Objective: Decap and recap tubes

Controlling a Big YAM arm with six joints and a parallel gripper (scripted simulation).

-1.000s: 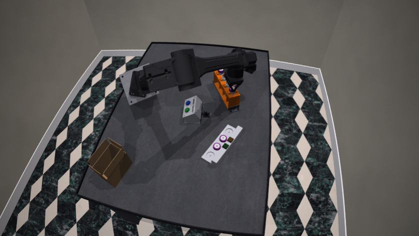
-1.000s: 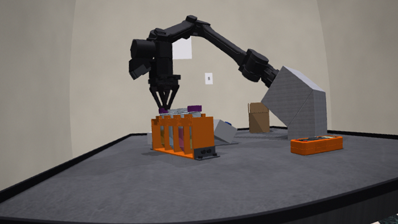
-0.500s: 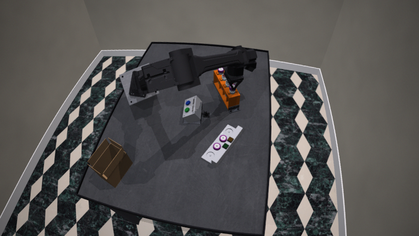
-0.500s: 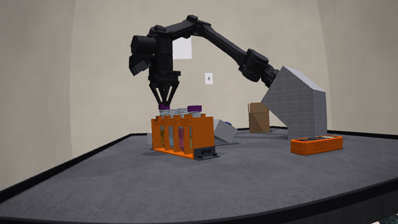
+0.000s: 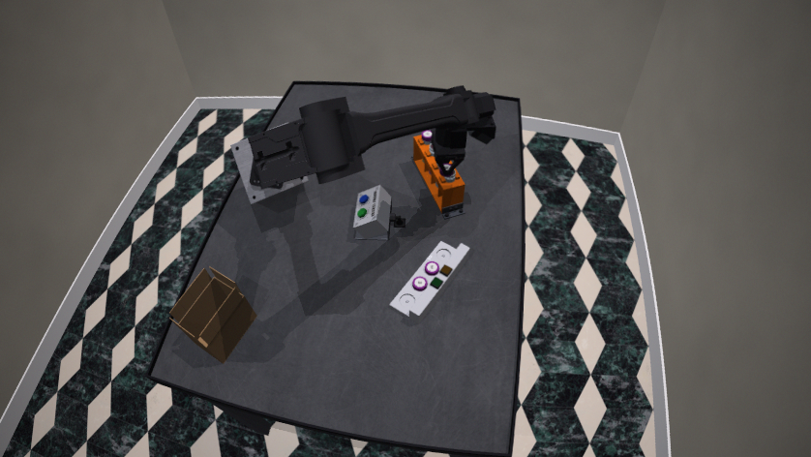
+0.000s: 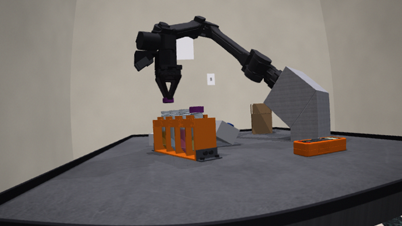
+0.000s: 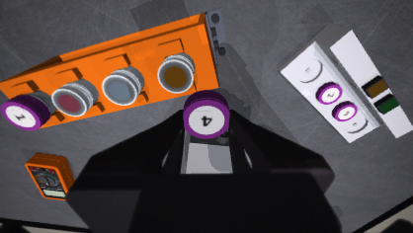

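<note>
The green key lies 210 mm behind my hand, 30 mm to the right of it and 100 mm below it. Also, from my hand: orange multimeter (260 mm behind, 350 mm to the left, 150 mm below); then key housing (190 mm behind, 20 mm to the right, 110 mm below); then blue key (210 mm behind, 10 mm to the left, 100 mm below).
</note>
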